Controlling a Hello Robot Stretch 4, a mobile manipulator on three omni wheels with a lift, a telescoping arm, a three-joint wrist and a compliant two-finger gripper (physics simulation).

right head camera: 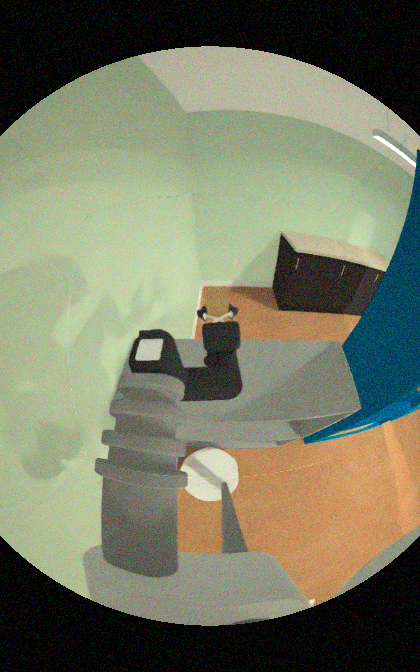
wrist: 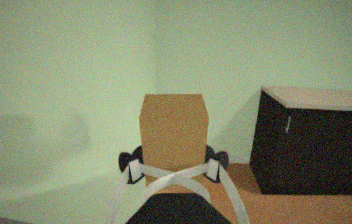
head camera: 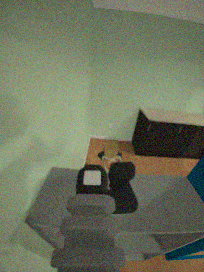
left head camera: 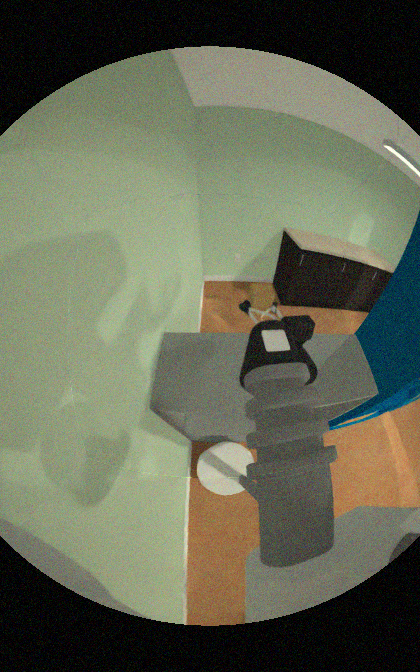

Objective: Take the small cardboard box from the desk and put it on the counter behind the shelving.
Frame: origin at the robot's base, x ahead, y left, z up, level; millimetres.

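Where they show: gripper, between the fingertips: [wrist: 173, 157].
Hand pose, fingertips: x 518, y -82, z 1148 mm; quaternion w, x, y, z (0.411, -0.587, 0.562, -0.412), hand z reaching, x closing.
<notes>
After its pixels a point has its place.
The small cardboard box [wrist: 174, 130] @[x 468, y -82, z 1208 mm] [right head camera: 217, 299] [left head camera: 263, 294] [head camera: 113, 150] @[x 467, y -89, z 1211 mm] is held upright between the fingertips of my gripper [wrist: 173, 157] @[x 518, y -82, z 1148 mm] [right head camera: 218, 313] [left head camera: 260, 306] [head camera: 110, 156] @[x 518, y -82, z 1148 mm], which is shut on it. The fingertips press its two sides in the wrist view. The counter [wrist: 310, 97] @[x 1884, y -1204, z 883 mm] [right head camera: 330, 248] [left head camera: 340, 248] [head camera: 172, 116] @[x 1886, y -1448, z 883 mm], a pale top on dark cabinets, stands against the far wall, ahead and to the right of the gripper. The blue shelving [right head camera: 385, 325] [left head camera: 395, 310] [head camera: 199, 182] @[x 504, y -818, z 876 mm] is at the right edge and hides the counter's right end. The grey desk [right head camera: 280, 370] [left head camera: 200, 375] [head camera: 160, 195] @[x 344, y -335, z 1033 mm] is under the wrist.
Green walls meet in a corner ahead, and one wall runs close along my left. A white round object [left head camera: 225, 468] [right head camera: 210, 474] is on the floor, on the near side of the desk. Wooden floor shows between the desk and the counter.
</notes>
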